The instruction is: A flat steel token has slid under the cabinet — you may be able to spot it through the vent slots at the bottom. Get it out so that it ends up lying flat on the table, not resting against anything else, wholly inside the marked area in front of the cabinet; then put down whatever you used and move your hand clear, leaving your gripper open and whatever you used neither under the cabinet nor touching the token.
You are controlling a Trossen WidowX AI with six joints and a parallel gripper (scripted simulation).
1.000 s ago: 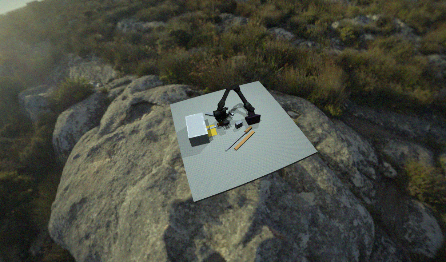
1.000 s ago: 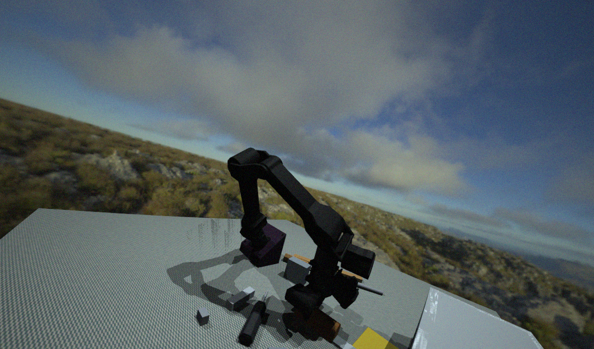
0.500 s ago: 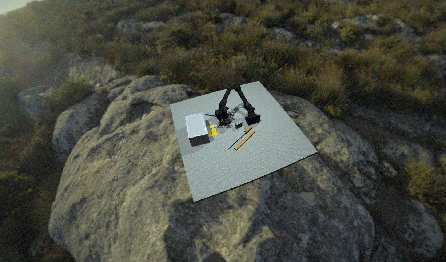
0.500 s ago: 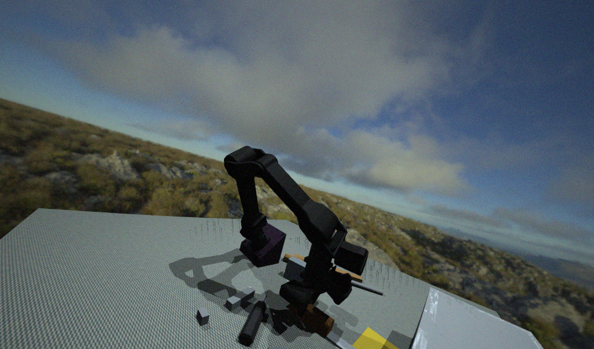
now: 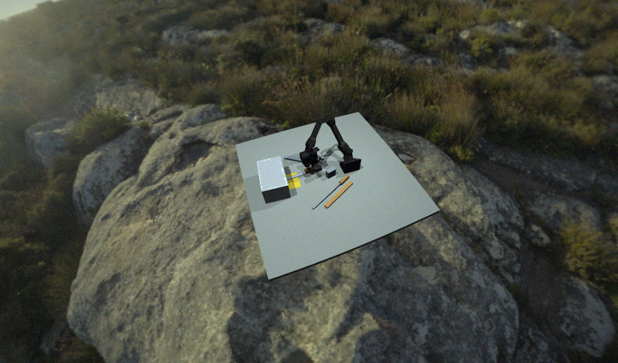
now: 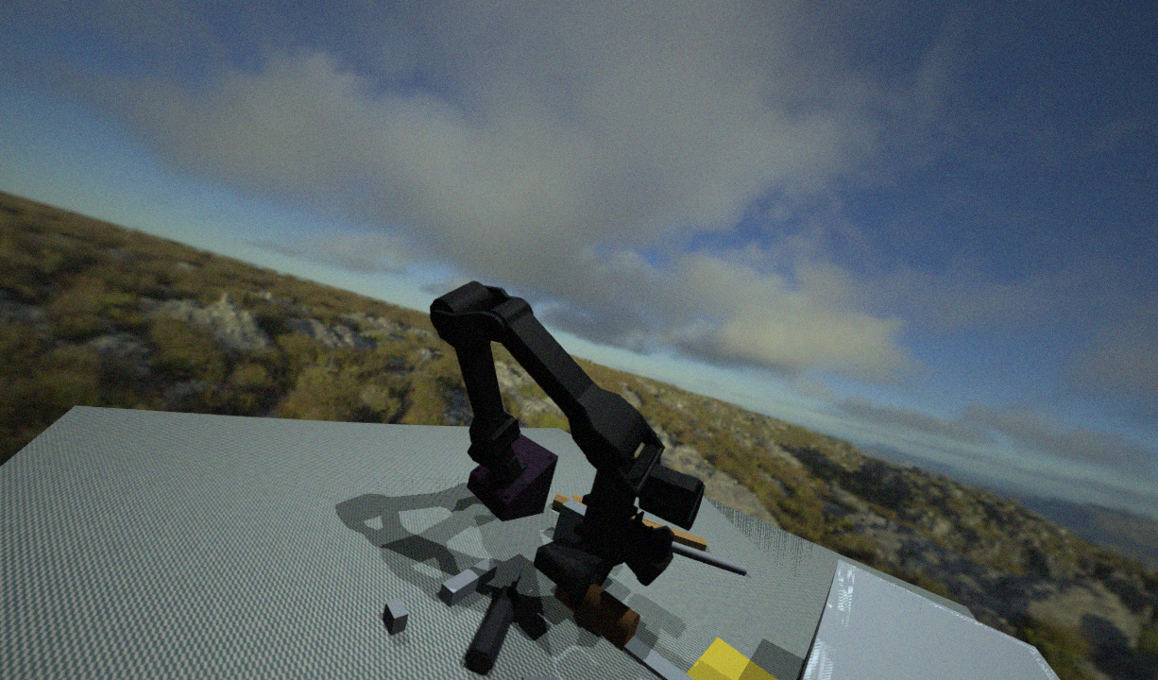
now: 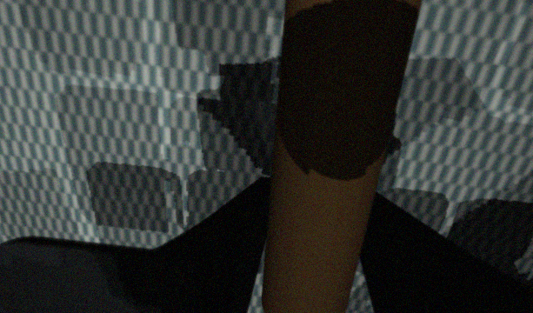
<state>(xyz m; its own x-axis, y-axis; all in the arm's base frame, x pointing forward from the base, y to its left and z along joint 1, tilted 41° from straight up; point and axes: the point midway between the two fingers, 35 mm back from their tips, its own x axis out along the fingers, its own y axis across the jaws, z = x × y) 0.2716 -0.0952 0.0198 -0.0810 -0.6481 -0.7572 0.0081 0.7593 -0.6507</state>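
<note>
My gripper tip is 11 cm past the grey bar and 10 cm to the left of it. From my gripper tip the other things lie so: grey block (10 cm behind, 11 cm to the left, 3 cm above); then small grey cube (10 cm behind, 21 cm to the right); then wooden stick (7 cm behind, 30 cm to the left).
</note>
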